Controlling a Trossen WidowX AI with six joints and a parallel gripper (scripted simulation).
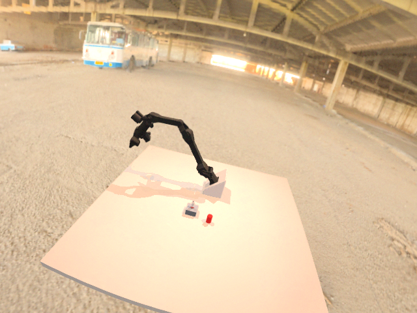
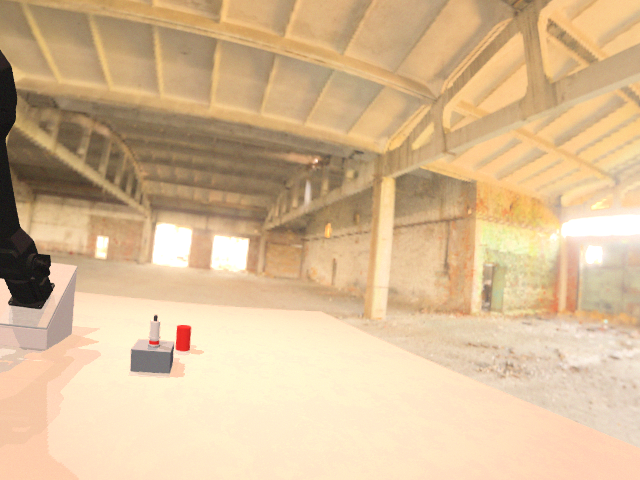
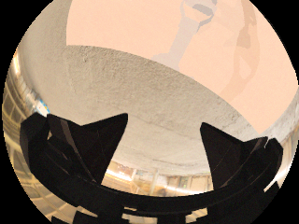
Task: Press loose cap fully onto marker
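Now: gripper tip 63 cm to the right of the red cap, 27 cm short of it and 19 cm above it. Also, from my gripper tip: grey holder block 52 cm to the left, 23 cm ahead, 20 cm below.
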